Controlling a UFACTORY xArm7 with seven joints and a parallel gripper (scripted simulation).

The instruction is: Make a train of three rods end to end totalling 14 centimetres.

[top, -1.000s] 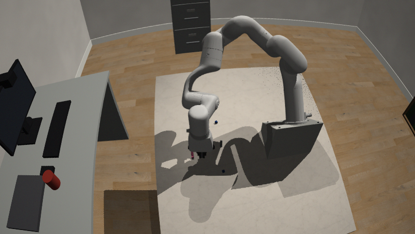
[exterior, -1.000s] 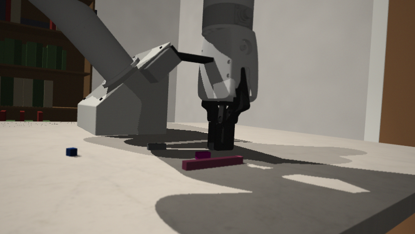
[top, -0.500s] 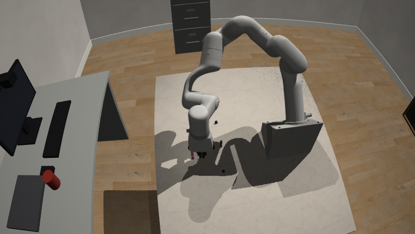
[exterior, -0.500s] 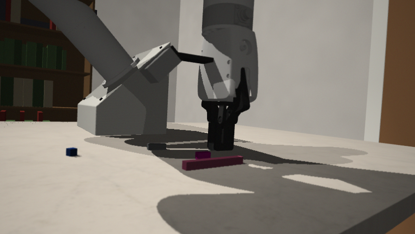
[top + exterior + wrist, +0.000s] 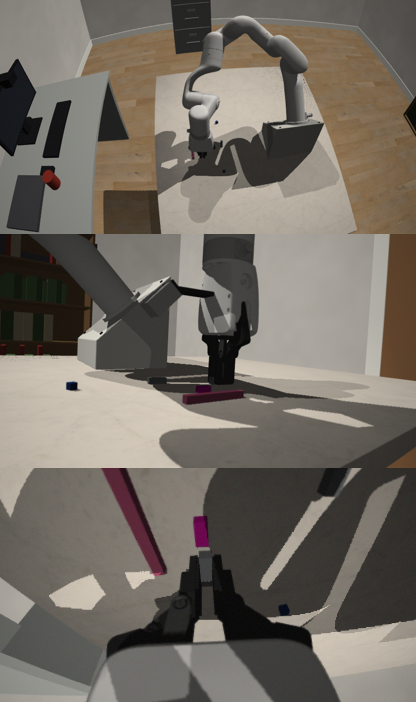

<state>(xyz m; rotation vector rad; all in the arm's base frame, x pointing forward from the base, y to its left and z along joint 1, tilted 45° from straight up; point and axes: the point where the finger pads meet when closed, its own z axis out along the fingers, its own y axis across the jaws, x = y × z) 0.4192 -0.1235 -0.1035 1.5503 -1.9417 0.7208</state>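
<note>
Now: the magenta rod 3 cm to the right of my hand and 3 cm below it. Also, from my hand: pink rod (4 cm ahead, 5 cm to the right, 3 cm below); then grey rod (10 cm behind, 5 cm to the right, 3 cm below).
</note>
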